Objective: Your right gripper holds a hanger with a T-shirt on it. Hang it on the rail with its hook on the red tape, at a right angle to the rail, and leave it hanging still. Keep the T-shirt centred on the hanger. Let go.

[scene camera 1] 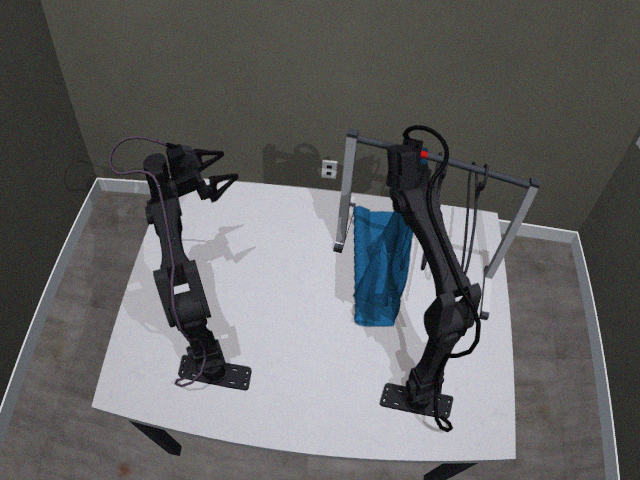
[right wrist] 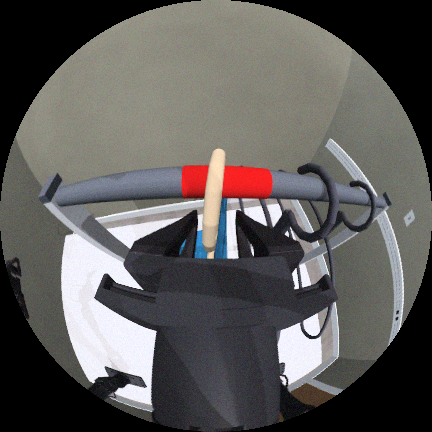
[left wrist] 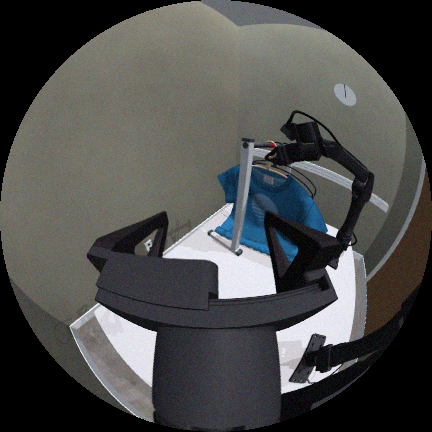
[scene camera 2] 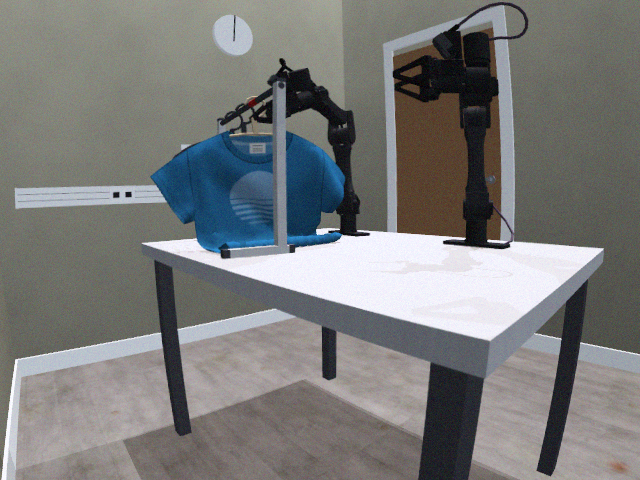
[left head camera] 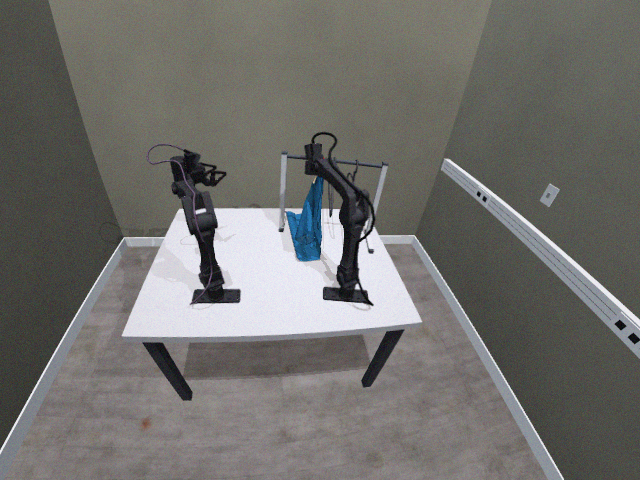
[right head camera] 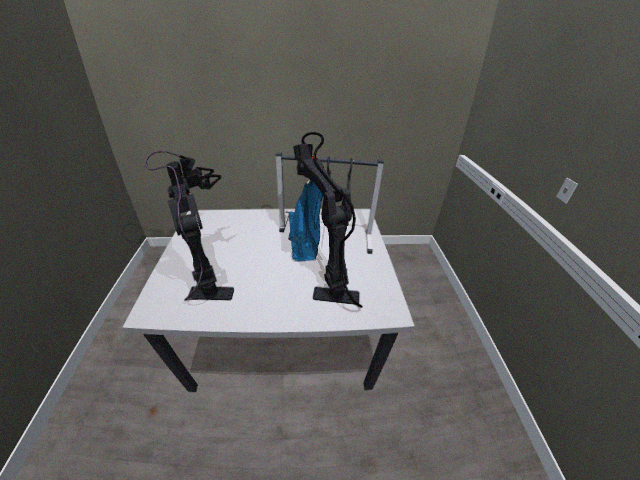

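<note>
The pale wooden hanger [right wrist: 215,175] [scene camera 2: 251,134] has its hook over the red tape [right wrist: 250,181] [scene camera 1: 423,154] [scene camera 2: 252,102], left of the tape's middle in the right wrist view. The hook crosses the rail [right wrist: 125,185] [scene camera 1: 496,174] nearly at a right angle, leaning slightly. The blue T-shirt [left head camera: 310,222] [right head camera: 306,227] [scene camera 1: 377,268] [scene camera 2: 310,180] looks roughly centred on the hanger, its lower hem gathered at the table. My right gripper [right wrist: 216,215] is partly open, fingers apart around the hook's stem with gaps at both sides. My left gripper [left head camera: 220,171] [scene camera 1: 230,164] [scene camera 2: 394,83] [left wrist: 215,215] is wide open and empty, away from the rack.
Dark hangers [right wrist: 332,200] [scene camera 1: 468,217] hang on the rail to the right of the tape in the right wrist view. The rack's grey post [scene camera 2: 279,170] [left wrist: 244,200] stands beside the T-shirt. The white table [left head camera: 273,310] carries the rack and both arm bases.
</note>
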